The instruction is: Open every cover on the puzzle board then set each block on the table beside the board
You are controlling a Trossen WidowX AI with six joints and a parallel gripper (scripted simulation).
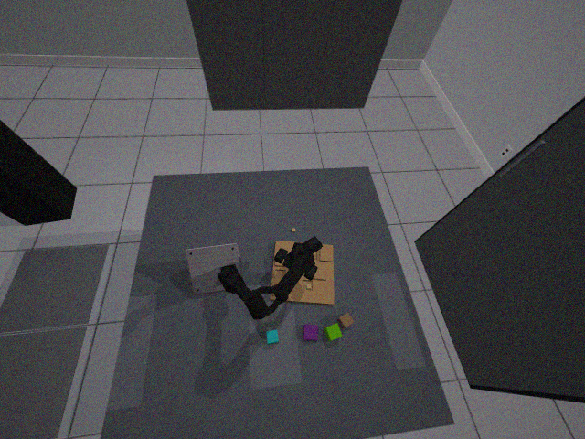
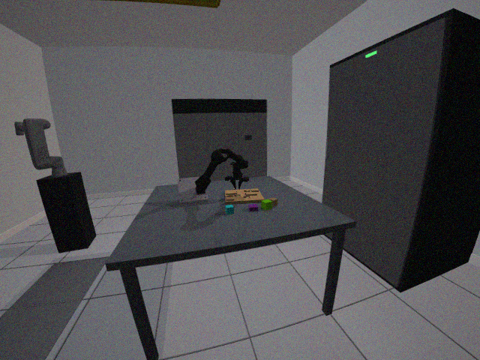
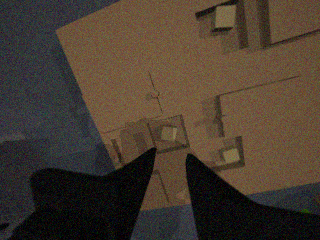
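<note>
My gripper tip is 60 mm above the puzzle board and 50 mm short of it. The rest, counted from my gripper tip: green block: 290 mm to the right, 110 mm ahead, 50 mm below; then cyan block: 250 mm to the right, 150 mm behind, 50 mm below; then purple block: 270 mm to the right, 60 mm below, 10 mm ahead.
</note>
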